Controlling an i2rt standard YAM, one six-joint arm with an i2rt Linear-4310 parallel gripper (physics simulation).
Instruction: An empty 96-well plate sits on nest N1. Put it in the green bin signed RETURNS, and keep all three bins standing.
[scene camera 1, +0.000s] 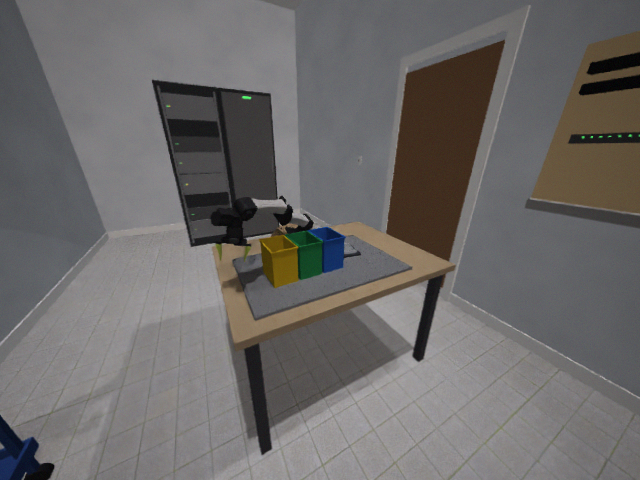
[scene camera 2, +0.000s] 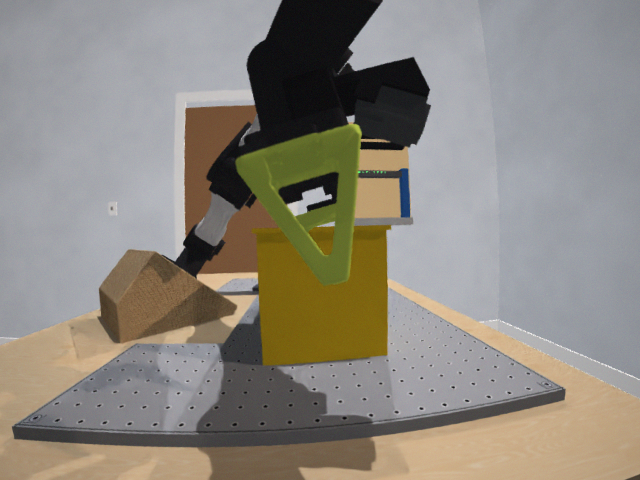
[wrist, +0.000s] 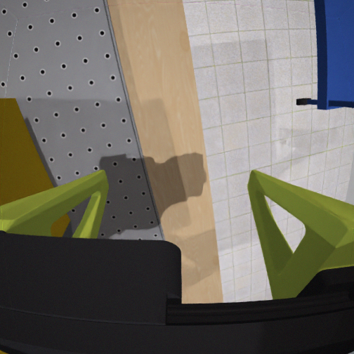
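Observation:
My gripper (scene camera 1: 233, 260) (scene camera 2: 336, 276) (wrist: 177, 177) is open, with no object between its green fingers. It hangs above the table's end, beside the yellow bin. The green bin (scene camera 1: 309, 255) stands upright between the yellow bin (scene camera 1: 279, 260) (scene camera 2: 321, 320) (wrist: 19, 155) and the blue bin (scene camera 1: 333, 250), which also stand upright. No RETURNS lettering can be read. A low, flat light-grey item (scene camera 1: 351, 249) with a dark edge lies behind the blue bin, partly hidden; whether it is the plate on nest N1 cannot be told. The green bin does not show in scene camera 2 or the wrist view.
The bins stand in a close row on the grey perforated board (scene camera 1: 361, 268) (scene camera 2: 170, 408) (wrist: 65, 80) on the wooden table (scene camera 1: 330, 308) (wrist: 155, 65). A brown wooden block (scene camera 2: 155, 299) lies near the arm's base. A blue cart (wrist: 337, 55) stands off the table's end.

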